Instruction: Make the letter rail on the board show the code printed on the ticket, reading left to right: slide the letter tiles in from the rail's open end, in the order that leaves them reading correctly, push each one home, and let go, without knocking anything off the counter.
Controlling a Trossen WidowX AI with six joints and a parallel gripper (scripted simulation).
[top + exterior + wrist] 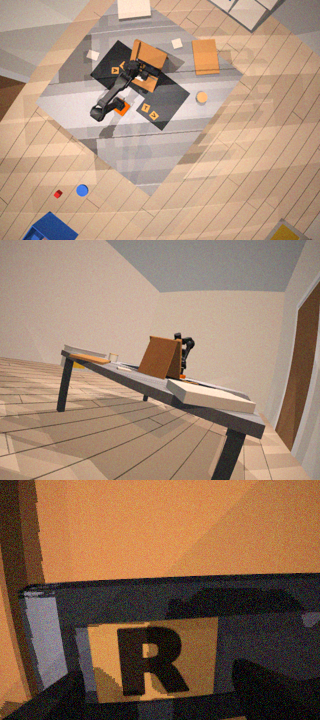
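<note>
The orange tile lies 10 mm below my gripper tip and 10 mm ahead of it. Also, from my gripper tip: white ticket: 90 mm below, 50 mm behind, 10 mm to the right; black mat: 160 mm below, 120 mm behind, 40 mm to the right; small white block: 380 mm ahead, 160 mm below, 40 mm to the right.
</note>
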